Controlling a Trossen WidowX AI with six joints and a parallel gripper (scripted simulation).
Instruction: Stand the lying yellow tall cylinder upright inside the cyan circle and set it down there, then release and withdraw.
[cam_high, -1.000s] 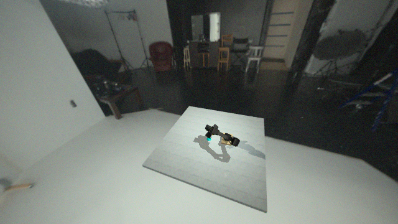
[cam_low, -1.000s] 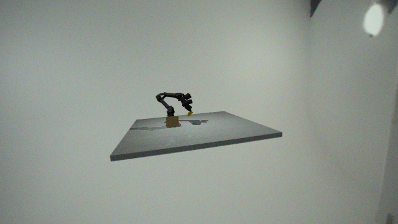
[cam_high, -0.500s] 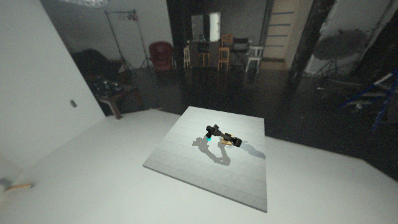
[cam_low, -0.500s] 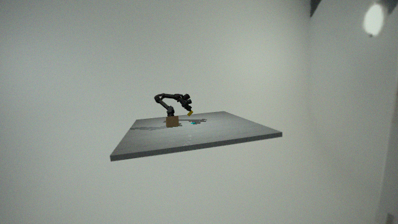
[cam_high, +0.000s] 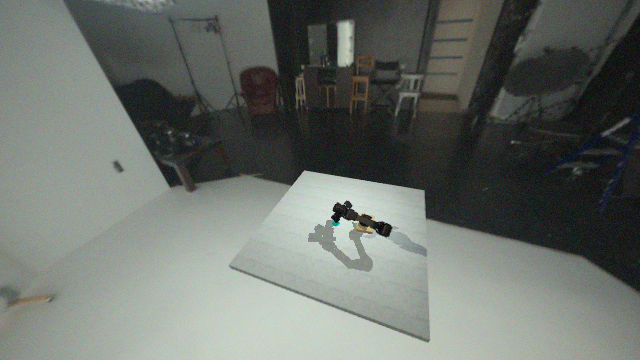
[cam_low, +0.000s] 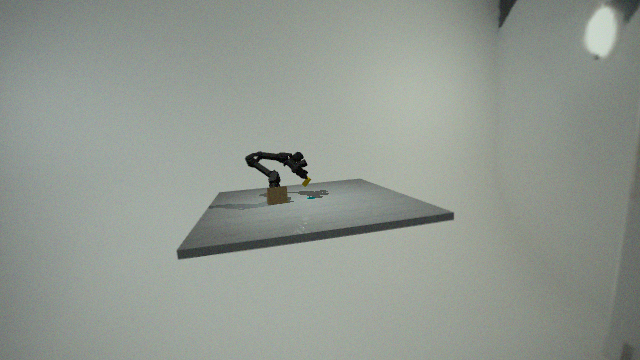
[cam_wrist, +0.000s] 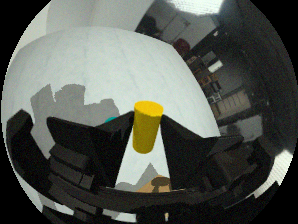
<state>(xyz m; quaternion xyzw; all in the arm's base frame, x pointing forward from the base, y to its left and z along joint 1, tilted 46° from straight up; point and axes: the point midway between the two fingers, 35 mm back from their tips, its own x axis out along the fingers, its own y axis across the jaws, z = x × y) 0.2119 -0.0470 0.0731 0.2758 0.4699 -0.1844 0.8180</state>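
My gripper tip is now 140 mm above the cyan circle, 20 mm short of it and 10 mm to the right of it. Also, from my gripper tip: yellow tall cylinder (20 mm below, 10 mm behind).
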